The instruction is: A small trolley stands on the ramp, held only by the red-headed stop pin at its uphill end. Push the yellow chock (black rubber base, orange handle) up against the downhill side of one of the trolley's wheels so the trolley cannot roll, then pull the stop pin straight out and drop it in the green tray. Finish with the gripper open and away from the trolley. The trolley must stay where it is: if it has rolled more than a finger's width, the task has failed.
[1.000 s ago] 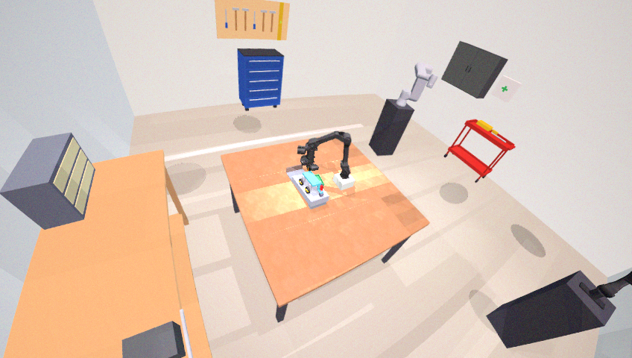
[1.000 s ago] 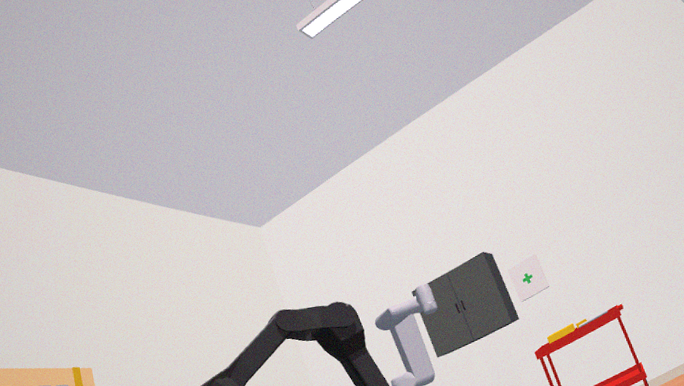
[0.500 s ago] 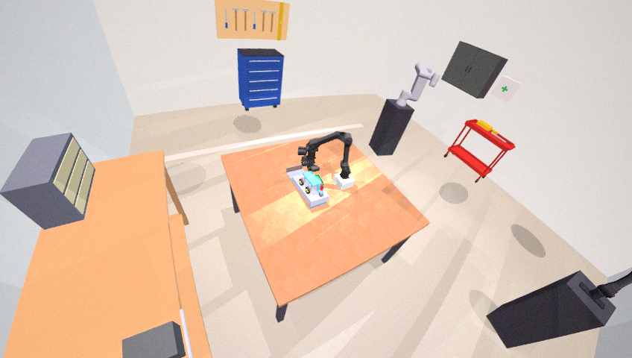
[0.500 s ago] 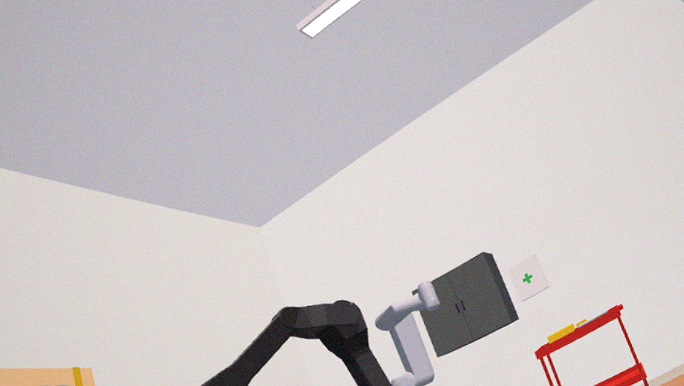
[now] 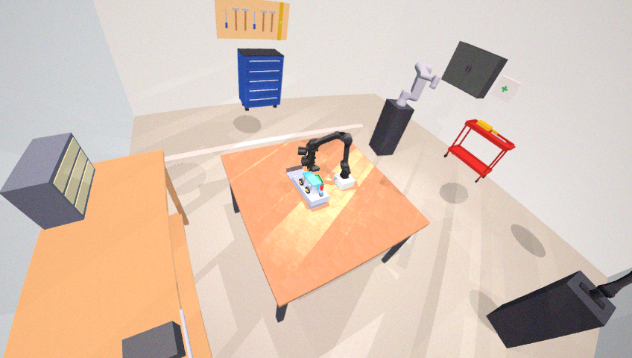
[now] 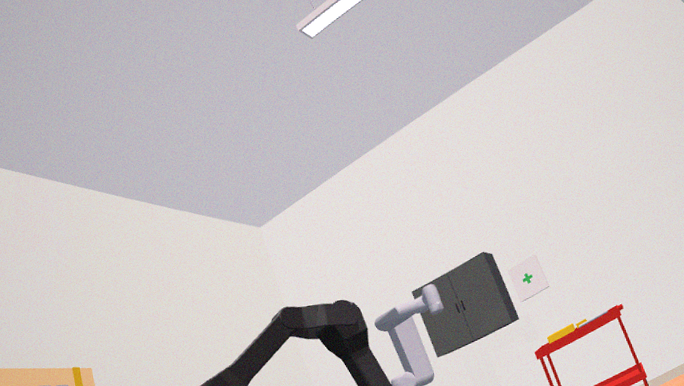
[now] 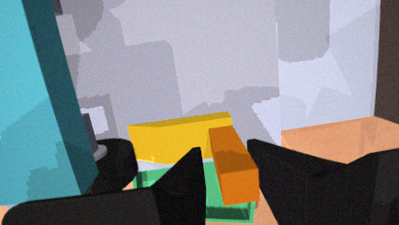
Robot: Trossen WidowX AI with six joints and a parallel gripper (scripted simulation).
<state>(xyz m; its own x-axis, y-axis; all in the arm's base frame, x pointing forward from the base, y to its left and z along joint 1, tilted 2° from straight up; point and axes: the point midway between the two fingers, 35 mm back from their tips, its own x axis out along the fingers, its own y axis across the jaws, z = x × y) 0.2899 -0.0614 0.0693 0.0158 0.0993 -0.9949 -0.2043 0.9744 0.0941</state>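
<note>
Right now the yellow chock is 20 mm to the left of my gripper tip and 10 mm below it. Round my gripper tip: green tray (100 mm below, 80 mm behind, 20 mm to the left); then trolley (130 mm to the left, 30 mm ahead, 20 mm above); then grey ramp (130 mm to the left, 50 mm below, 30 mm ahead).
</note>
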